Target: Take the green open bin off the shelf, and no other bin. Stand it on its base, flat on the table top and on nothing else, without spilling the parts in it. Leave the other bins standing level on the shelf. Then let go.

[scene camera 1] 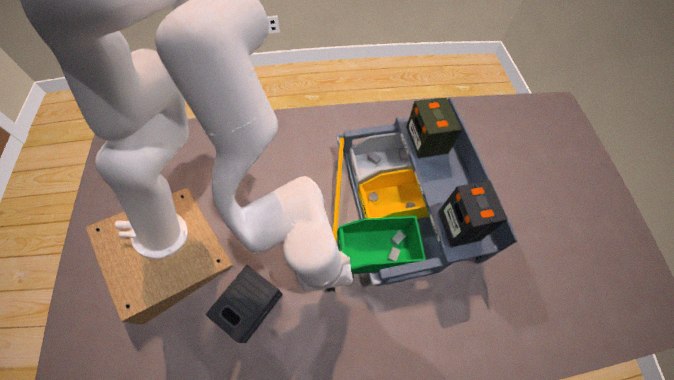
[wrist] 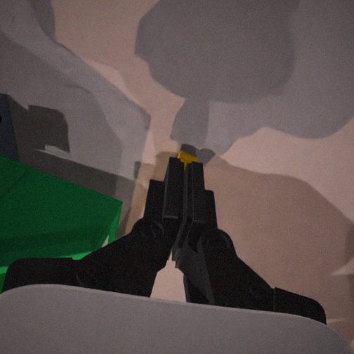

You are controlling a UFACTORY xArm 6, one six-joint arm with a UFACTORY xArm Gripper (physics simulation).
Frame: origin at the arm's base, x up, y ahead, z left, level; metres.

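Seen in the pictures: arm's base, origin of the base link: (scene camera 1: 160, 234).
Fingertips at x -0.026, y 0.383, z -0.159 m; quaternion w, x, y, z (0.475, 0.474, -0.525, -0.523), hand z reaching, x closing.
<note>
Pixels of each thing's top centre, then the offset from my fingertips to it. "pt": a spot on its surface instead. Level surfaces: height alone.
- green open bin, middle of its top: (scene camera 1: 381, 239) dx +0.076, dy +0.118, dz +0.063 m
- shelf, surface spot: (scene camera 1: 410, 271) pt dx +0.068, dy +0.164, dz -0.011 m
- yellow open bin, middle of its top: (scene camera 1: 401, 190) dx +0.064, dy +0.190, dz +0.178 m
- light grey open bin, middle of its top: (scene camera 1: 388, 150) dx +0.064, dy +0.185, dz +0.289 m
- dark block, middle of its top: (scene camera 1: 241, 302) dx +0.048, dy -0.186, dz -0.021 m
- table, its level: dx -0.017 m
The green open bin (scene camera 1: 375, 240) (wrist: 55, 210) sits at the near end of the shelf (scene camera 1: 410, 271), its front sticking out past the shelf's front edge. Two grey parts (scene camera 1: 398, 236) (scene camera 1: 394, 254) lie in it. A yellow open bin (scene camera 1: 392, 192) and a light grey open bin (scene camera 1: 364, 161) stand beside it on the shelf, with grey parts inside. My gripper (scene camera 1: 330, 289) (wrist: 178, 181) is shut with its fingers together and nothing between them, left of the green bin's front in the scene view. It is mostly hidden there by the wrist.
A yellow bar (scene camera 1: 339, 185) (wrist: 188, 156) runs along the shelf's front; its near end shows just beyond my fingertips in the wrist view. Two dark boxes (scene camera 1: 434, 131) (scene camera 1: 474, 215) with orange marks stand on the shelf's back part. A dark block (scene camera 1: 250, 300) lies on the table (scene camera 1: 575, 200) near the wooden base (scene camera 1: 200, 250).
</note>
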